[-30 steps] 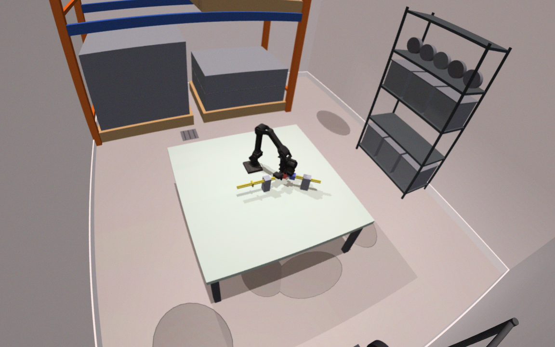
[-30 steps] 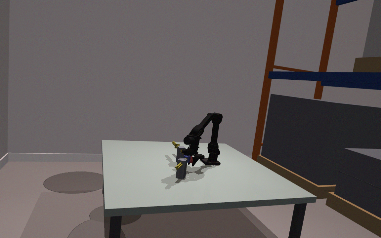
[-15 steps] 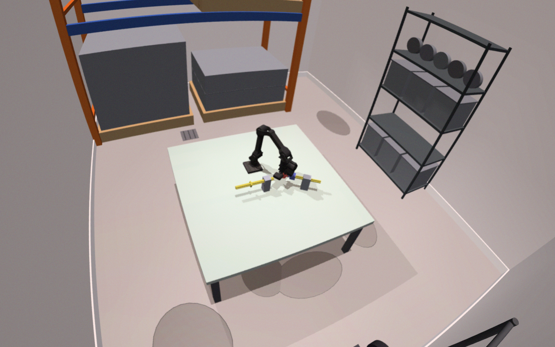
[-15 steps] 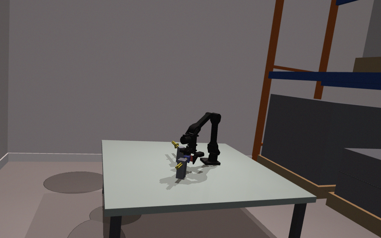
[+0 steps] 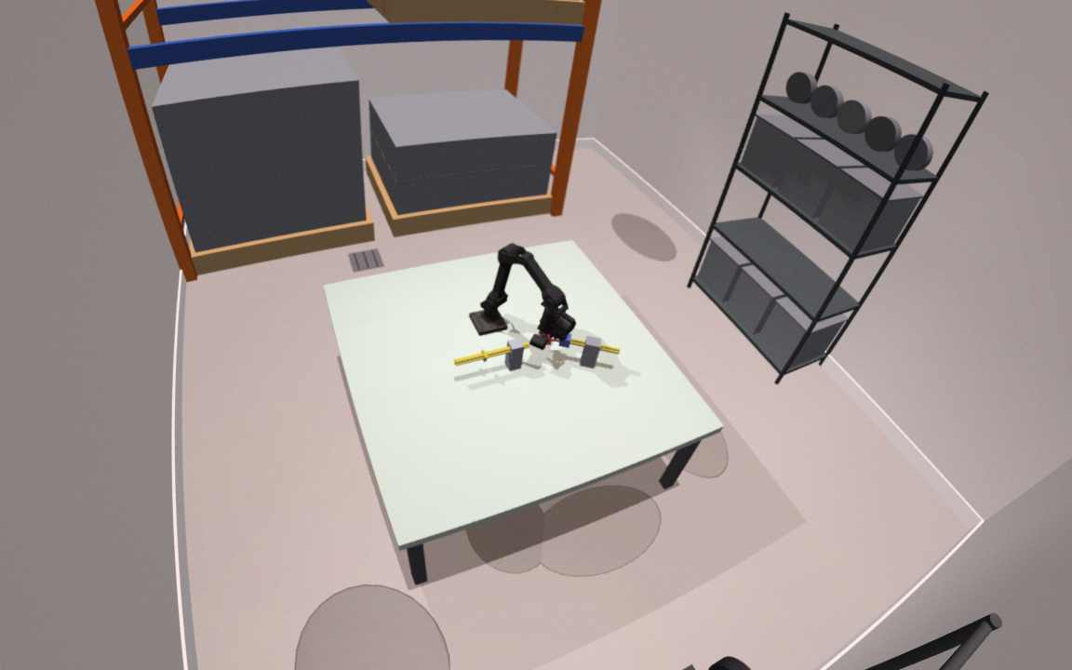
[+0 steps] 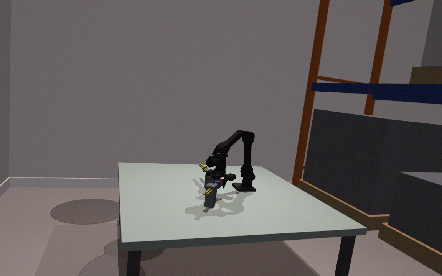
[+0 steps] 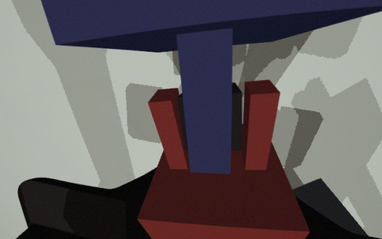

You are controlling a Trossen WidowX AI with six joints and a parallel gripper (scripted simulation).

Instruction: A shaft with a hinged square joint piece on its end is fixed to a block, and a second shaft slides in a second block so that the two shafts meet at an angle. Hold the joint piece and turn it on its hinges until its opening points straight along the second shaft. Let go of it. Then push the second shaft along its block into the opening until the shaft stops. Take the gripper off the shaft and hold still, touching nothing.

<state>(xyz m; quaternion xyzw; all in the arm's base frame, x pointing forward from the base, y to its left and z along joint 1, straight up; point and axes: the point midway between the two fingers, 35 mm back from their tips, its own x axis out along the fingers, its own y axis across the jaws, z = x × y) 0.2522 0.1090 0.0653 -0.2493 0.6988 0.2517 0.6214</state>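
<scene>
Right now the red joint piece is 20 mm ahead of my gripper tip, 20 mm to the left of it and 40 mm above it.
</scene>
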